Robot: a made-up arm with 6 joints. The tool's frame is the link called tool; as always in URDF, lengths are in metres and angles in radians. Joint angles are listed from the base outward.
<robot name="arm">
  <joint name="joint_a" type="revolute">
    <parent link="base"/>
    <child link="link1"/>
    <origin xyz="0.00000 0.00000 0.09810" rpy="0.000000 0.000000 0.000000"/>
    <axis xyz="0 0 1"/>
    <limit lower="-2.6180" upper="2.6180"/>
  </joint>
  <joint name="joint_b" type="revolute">
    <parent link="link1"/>
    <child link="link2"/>
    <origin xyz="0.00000 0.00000 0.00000" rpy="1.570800 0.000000 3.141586"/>
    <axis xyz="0 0 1"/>
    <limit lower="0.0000" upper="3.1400"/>
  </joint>
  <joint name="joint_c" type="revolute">
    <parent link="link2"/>
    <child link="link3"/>
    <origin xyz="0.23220 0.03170 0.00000" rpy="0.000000 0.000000 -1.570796"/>
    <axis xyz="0 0 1"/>
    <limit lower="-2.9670" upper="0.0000"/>
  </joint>
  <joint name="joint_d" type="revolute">
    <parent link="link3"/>
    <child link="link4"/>
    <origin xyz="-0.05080 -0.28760 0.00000" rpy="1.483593 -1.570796 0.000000"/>
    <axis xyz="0 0 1"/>
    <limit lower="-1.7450" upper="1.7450"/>
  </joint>
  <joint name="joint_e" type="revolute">
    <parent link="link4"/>
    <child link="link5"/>
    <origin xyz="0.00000 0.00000 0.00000" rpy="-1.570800 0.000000 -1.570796"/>
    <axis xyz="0 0 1"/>
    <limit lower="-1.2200" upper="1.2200"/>
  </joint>
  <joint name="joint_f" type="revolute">
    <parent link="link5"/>
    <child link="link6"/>
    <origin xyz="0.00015 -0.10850 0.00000" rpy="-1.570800 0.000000 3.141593"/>
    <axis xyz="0 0 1"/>
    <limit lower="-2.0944" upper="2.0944"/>
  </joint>
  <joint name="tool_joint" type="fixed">
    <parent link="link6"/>
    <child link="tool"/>
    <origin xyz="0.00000 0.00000 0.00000" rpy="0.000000 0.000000 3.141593"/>
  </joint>
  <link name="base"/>
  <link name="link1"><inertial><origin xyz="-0.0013 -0.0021 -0.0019"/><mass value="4.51"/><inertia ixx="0.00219" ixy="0" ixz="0" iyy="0.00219" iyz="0" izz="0.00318"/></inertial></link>
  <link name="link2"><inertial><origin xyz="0.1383 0.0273 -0.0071"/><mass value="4.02"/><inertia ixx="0.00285" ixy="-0.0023" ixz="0" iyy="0.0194" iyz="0" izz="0.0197"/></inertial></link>
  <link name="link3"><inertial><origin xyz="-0.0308 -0.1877 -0.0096"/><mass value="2.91"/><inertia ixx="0.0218" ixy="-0.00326" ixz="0" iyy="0.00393" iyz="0" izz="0.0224"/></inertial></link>
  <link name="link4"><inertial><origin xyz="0.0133 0.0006 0.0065"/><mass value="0.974"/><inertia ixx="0.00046" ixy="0" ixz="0" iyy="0.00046" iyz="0" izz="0.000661"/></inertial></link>
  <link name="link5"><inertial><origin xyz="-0.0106 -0.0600 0.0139"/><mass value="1.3"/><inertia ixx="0.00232" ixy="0" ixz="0" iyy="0.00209" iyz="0" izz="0.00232"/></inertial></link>
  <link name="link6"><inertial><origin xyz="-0.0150 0.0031 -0.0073"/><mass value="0.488"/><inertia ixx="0.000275" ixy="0" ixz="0" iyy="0.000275" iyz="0" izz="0.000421"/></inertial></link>
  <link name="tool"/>
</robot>
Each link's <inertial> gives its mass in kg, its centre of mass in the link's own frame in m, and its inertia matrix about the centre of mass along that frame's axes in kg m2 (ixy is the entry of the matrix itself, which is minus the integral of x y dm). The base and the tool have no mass. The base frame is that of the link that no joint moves.
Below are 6 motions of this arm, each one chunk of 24 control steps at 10 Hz.
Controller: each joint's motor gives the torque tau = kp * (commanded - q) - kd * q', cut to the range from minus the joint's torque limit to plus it. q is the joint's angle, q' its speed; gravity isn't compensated. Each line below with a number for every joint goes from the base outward.
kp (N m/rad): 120 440 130 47 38 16
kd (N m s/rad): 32 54 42 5 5.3 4.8
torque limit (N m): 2.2 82 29 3.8 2.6 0.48
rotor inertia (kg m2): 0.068 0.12 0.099 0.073 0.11 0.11
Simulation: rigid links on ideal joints. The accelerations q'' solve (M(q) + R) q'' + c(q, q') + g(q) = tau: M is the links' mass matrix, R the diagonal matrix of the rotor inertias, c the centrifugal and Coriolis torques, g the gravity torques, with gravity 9.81 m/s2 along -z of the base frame. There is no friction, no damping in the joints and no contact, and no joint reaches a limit. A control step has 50 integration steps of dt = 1/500 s. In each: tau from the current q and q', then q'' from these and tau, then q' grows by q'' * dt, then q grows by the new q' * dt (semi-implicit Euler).
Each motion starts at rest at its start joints. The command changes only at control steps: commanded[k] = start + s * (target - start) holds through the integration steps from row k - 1 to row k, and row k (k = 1, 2, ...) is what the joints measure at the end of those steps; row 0 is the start. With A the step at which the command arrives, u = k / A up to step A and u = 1 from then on. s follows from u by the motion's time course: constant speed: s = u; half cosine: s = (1 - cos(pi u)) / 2; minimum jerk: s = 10 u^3 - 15 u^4 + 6 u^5; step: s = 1 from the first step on.
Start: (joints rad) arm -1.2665 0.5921 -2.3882 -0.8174 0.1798 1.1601
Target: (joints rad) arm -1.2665 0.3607 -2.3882 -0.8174 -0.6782 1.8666
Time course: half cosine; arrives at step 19
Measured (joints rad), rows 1 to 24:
1: -1.2664 0.5711 -2.3948 -0.8171 0.1774 1.1611
2: -1.2664 0.5519 -2.4066 -0.8164 0.1639 1.1656
3: -1.2664 0.5394 -2.4154 -0.8160 0.1423 1.1753
4: -1.2664 0.5283 -2.4215 -0.8158 0.1115 1.1913
5: -1.2663 0.5160 -2.4263 -0.8155 0.0710 1.2139
6: -1.2663 0.5017 -2.4302 -0.8151 0.0215 1.2432
7: -1.2663 0.4853 -2.4337 -0.8146 -0.0359 1.2788
8: -1.2664 0.4673 -2.4370 -0.8139 -0.0997 1.3202
9: -1.2664 0.4480 -2.4401 -0.8131 -0.1681 1.3665
10: -1.2664 0.4281 -2.4431 -0.8123 -0.2391 1.4165
11: -1.2665 0.4080 -2.4461 -0.8113 -0.3109 1.4690
12: -1.2665 0.3883 -2.4490 -0.8103 -0.3813 1.5227
13: -1.2666 0.3696 -2.4517 -0.8093 -0.4485 1.5760
14: -1.2666 0.3523 -2.4543 -0.8084 -0.5107 1.6277
15: -1.2667 0.3370 -2.4567 -0.8075 -0.5661 1.6762
16: -1.2667 0.3240 -2.4588 -0.8067 -0.6133 1.7201
17: -1.2667 0.3137 -2.4607 -0.8060 -0.6511 1.7585
18: -1.2667 0.3064 -2.4624 -0.8055 -0.6784 1.7901
19: -1.2667 0.3021 -2.4637 -0.8051 -0.6946 1.8143
20: -1.2667 0.3004 -2.4646 -0.8049 -0.7019 1.8314
21: -1.2667 0.2999 -2.4651 -0.8049 -0.7049 1.8433
22: -1.2666 0.2998 -2.4654 -0.8049 -0.7061 1.8516
23: -1.2666 0.2997 -2.4655 -0.8049 -0.7065 1.8574
24: -1.2666 0.2997 -2.4656 -0.8049 -0.7067 1.8614

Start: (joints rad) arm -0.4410 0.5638 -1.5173 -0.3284 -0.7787 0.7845
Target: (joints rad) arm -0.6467 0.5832 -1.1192 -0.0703 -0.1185 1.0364
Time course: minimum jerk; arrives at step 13
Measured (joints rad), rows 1 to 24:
1: -0.4413 0.5532 -1.5054 -0.3318 -0.7822 0.7850
2: -0.4430 0.5478 -1.4947 -0.3294 -0.7777 0.7871
3: -0.4477 0.5463 -1.4806 -0.3195 -0.7563 0.7923
4: -0.4567 0.5470 -1.4605 -0.3014 -0.7147 0.8022
5: -0.4705 0.5491 -1.4325 -0.2755 -0.6528 0.8175
6: -0.4887 0.5524 -1.3962 -0.2435 -0.5738 0.8383
7: -0.5106 0.5565 -1.3529 -0.2082 -0.4834 0.8636
8: -0.5344 0.5611 -1.3048 -0.1728 -0.3894 0.8916
9: -0.5585 0.5656 -1.2552 -0.1404 -0.3004 0.9202
10: -0.5808 0.5697 -1.2075 -0.1139 -0.2241 0.9473
11: -0.5997 0.5730 -1.1651 -0.0949 -0.1662 0.9707
12: -0.6143 0.5754 -1.1303 -0.0840 -0.1288 0.9894
13: -0.6246 0.5768 -1.1038 -0.0794 -0.1092 1.0029
14: -0.6316 0.5775 -1.0840 -0.0778 -0.1004 1.0123
15: -0.6364 0.5779 -1.0694 -0.0773 -0.0966 1.0189
16: -0.6397 0.5782 -1.0586 -0.0771 -0.0949 1.0235
17: -0.6419 0.5784 -1.0506 -0.0771 -0.0941 1.0267
18: -0.6434 0.5785 -1.0447 -0.0771 -0.0938 1.0289
19: -0.6445 0.5786 -1.0403 -0.0771 -0.0936 1.0304
20: -0.6452 0.5786 -1.0370 -0.0771 -0.0935 1.0315
21: -0.6457 0.5787 -1.0346 -0.0771 -0.0934 1.0322
22: -0.6460 0.5787 -1.0328 -0.0771 -0.0934 1.0327
23: -0.6462 0.5787 -1.0315 -0.0771 -0.0934 1.0331
24: -0.6464 0.5788 -1.0305 -0.0771 -0.0934 1.0333

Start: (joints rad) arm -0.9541 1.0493 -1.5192 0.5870 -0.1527 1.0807
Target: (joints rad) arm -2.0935 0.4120 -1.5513 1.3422 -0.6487 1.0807
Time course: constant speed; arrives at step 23
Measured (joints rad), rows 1 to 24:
1: -0.9686 1.0393 -1.4968 0.6052 -0.1543 1.0799
2: -0.9944 1.0209 -1.4779 0.6331 -0.1641 1.0790
3: -1.0278 0.9959 -1.4654 0.6647 -0.1817 1.0783
4: -1.0664 0.9681 -1.4574 0.6976 -0.2029 1.0780
5: -1.1086 0.9393 -1.4526 0.7309 -0.2254 1.0778
6: -1.1531 0.9101 -1.4501 0.7644 -0.2484 1.0777
7: -1.1992 0.8807 -1.4493 0.7978 -0.2717 1.0776
8: -1.2464 0.8512 -1.4498 0.8313 -0.2951 1.0777
9: -1.2944 0.8216 -1.4512 0.8648 -0.3185 1.0778
10: -1.3428 0.7921 -1.4534 0.8982 -0.3420 1.0779
11: -1.3916 0.7625 -1.4562 0.9316 -0.3655 1.0780
12: -1.4406 0.7329 -1.4594 0.9650 -0.3890 1.0782
13: -1.4897 0.7033 -1.4630 0.9983 -0.4125 1.0784
14: -1.5389 0.6737 -1.4668 1.0316 -0.4360 1.0786
15: -1.5883 0.6440 -1.4709 1.0648 -0.4595 1.0788
16: -1.6376 0.6144 -1.4751 1.0980 -0.4829 1.0790
17: -1.6870 0.5848 -1.4795 1.1311 -0.5063 1.0793
18: -1.7364 0.5552 -1.4841 1.1642 -0.5297 1.0795
19: -1.7858 0.5257 -1.4887 1.1972 -0.5530 1.0797
20: -1.8353 0.4961 -1.4934 1.2301 -0.5763 1.0800
21: -1.8847 0.4666 -1.4982 1.2630 -0.5995 1.0802
22: -1.9342 0.4371 -1.5030 1.2958 -0.6226 1.0805
23: -1.9836 0.4076 -1.5079 1.3285 -0.6456 1.0807
24: -2.0188 0.3926 -1.5137 1.3408 -0.6588 1.0810

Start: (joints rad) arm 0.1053 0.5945 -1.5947 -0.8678 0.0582 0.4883
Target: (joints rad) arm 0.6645 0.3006 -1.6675 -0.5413 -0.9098 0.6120
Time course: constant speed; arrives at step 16
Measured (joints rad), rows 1 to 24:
1: 0.1159 0.5754 -1.5825 -0.8570 0.0349 0.4904
2: 0.1342 0.5549 -1.5759 -0.8399 -0.0099 0.4943
3: 0.1578 0.5349 -1.5730 -0.8208 -0.0650 0.4994
4: 0.1849 0.5151 -1.5728 -0.8011 -0.1245 0.5053
5: 0.2146 0.4953 -1.5746 -0.7811 -0.1859 0.5117
6: 0.2458 0.4755 -1.5780 -0.7610 -0.2481 0.5186
7: 0.2783 0.4557 -1.5825 -0.7408 -0.3108 0.5257
8: 0.3115 0.4359 -1.5880 -0.7205 -0.3736 0.5330
9: 0.3453 0.4160 -1.5941 -0.7002 -0.4366 0.5404
10: 0.3794 0.3962 -1.6007 -0.6797 -0.4996 0.5480
11: 0.4138 0.3763 -1.6078 -0.6592 -0.5626 0.5556
12: 0.4483 0.3564 -1.6151 -0.6386 -0.6256 0.5632
13: 0.4830 0.3366 -1.6227 -0.6179 -0.6886 0.5709
14: 0.5178 0.3167 -1.6305 -0.5972 -0.7515 0.5786
15: 0.5526 0.2969 -1.6383 -0.5764 -0.8143 0.5864
16: 0.5875 0.2771 -1.6462 -0.5556 -0.8769 0.5941
17: 0.6125 0.2664 -1.6542 -0.5462 -0.9116 0.6000
18: 0.6295 0.2624 -1.6597 -0.5434 -0.9262 0.6041
19: 0.6410 0.2609 -1.6635 -0.5427 -0.9320 0.6069
20: 0.6487 0.2604 -1.6662 -0.5425 -0.9344 0.6089
21: 0.6538 0.2602 -1.6682 -0.5425 -0.9354 0.6103
22: 0.6573 0.2601 -1.6696 -0.5425 -0.9358 0.6113
23: 0.6597 0.2601 -1.6707 -0.5425 -0.9360 0.6120
24: 0.6613 0.2601 -1.6716 -0.5425 -0.9361 0.6125

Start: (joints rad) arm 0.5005 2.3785 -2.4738 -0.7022 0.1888 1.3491
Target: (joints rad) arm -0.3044 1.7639 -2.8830 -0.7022 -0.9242 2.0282
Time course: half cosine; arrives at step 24
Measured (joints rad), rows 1 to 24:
1: 0.4998 2.4076 -2.4525 -0.7040 0.1942 1.3495
2: 0.4966 2.4287 -2.4261 -0.7059 0.1979 1.3517
3: 0.4893 2.4295 -2.4099 -0.7065 0.1870 1.3572
4: 0.4772 2.4181 -2.4026 -0.7067 0.1638 1.3667
5: 0.4599 2.3995 -2.4019 -0.7070 0.1309 1.3805
6: 0.4372 2.3758 -2.4065 -0.7075 0.0898 1.3987
7: 0.4091 2.3477 -2.4157 -0.7082 0.0413 1.4212
8: 0.3760 2.3158 -2.4287 -0.7090 -0.0139 1.4479
9: 0.3381 2.2806 -2.4453 -0.7099 -0.0749 1.4783
10: 0.2960 2.2428 -2.4649 -0.7108 -0.1409 1.5121
11: 0.2505 2.2028 -2.4871 -0.7117 -0.2107 1.5488
12: 0.2024 2.1613 -2.5116 -0.7125 -0.2835 1.5877
13: 0.1525 2.1190 -2.5380 -0.7132 -0.3578 1.6284
14: 0.1017 2.0766 -2.5657 -0.7137 -0.4326 1.6701
15: 0.0511 2.0348 -2.5944 -0.7141 -0.5065 1.7122
16: 0.0015 1.9943 -2.6236 -0.7142 -0.5781 1.7538
17: -0.0463 1.9558 -2.6527 -0.7141 -0.6462 1.7944
18: -0.0914 1.9201 -2.6811 -0.7139 -0.7095 1.8331
19: -0.1331 1.8877 -2.7084 -0.7135 -0.7669 1.8694
20: -0.1707 1.8594 -2.7341 -0.7131 -0.8173 1.9025
21: -0.2036 1.8355 -2.7575 -0.7126 -0.8597 1.9320
22: -0.2314 1.8166 -2.7782 -0.7121 -0.8935 1.9573
23: -0.2536 1.8029 -2.7959 -0.7116 -0.9180 1.9780
24: -0.2698 1.7949 -2.8100 -0.7112 -0.9328 1.9937

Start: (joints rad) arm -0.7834 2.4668 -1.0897 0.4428 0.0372 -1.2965
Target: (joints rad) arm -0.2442 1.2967 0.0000 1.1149 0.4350 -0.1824
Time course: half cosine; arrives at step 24
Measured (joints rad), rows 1 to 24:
1: -0.7828 2.4897 -1.0805 0.4441 0.0408 -1.2953
2: -0.7803 2.4940 -1.0668 0.4496 0.0485 -1.2905
3: -0.7751 2.4809 -1.0518 0.4606 0.0554 -1.2806
4: -0.7667 2.4555 -1.0328 0.4770 0.0640 -1.2646
5: -0.7547 2.4199 -1.0084 0.4984 0.0753 -1.2417
6: -0.7392 2.3755 -0.9778 0.5245 0.0895 -1.2118
7: -0.7202 2.3231 -0.9408 0.5550 0.1063 -1.1750
8: -0.6979 2.2637 -0.8976 0.5892 0.1255 -1.1315
9: -0.6727 2.1983 -0.8485 0.6266 0.1466 -1.0818
10: -0.6447 2.1280 -0.7941 0.6666 0.1693 -1.0266
11: -0.6146 2.0539 -0.7351 0.7085 0.1932 -0.9667
12: -0.5828 1.9773 -0.6726 0.7515 0.2179 -0.9030
13: -0.5499 1.8996 -0.6073 0.7949 0.2428 -0.8366
14: -0.5164 1.8219 -0.5404 0.8380 0.2677 -0.7686
15: -0.4829 1.7457 -0.4730 0.8800 0.2921 -0.7001
16: -0.4500 1.6723 -0.4063 0.9202 0.3155 -0.6322
17: -0.4182 1.6029 -0.3412 0.9580 0.3375 -0.5662
18: -0.3881 1.5388 -0.2790 0.9926 0.3577 -0.5031
19: -0.3602 1.4810 -0.2208 1.0236 0.3759 -0.4442
20: -0.3350 1.4305 -0.1674 1.0504 0.3916 -0.3903
21: -0.3128 1.3883 -0.1199 1.0725 0.4047 -0.3426
22: -0.2940 1.3551 -0.0791 1.0895 0.4150 -0.3017
23: -0.2790 1.3314 -0.0456 1.1012 0.4222 -0.2683
24: -0.2680 1.3176 -0.0200 1.1074 0.4262 -0.2431

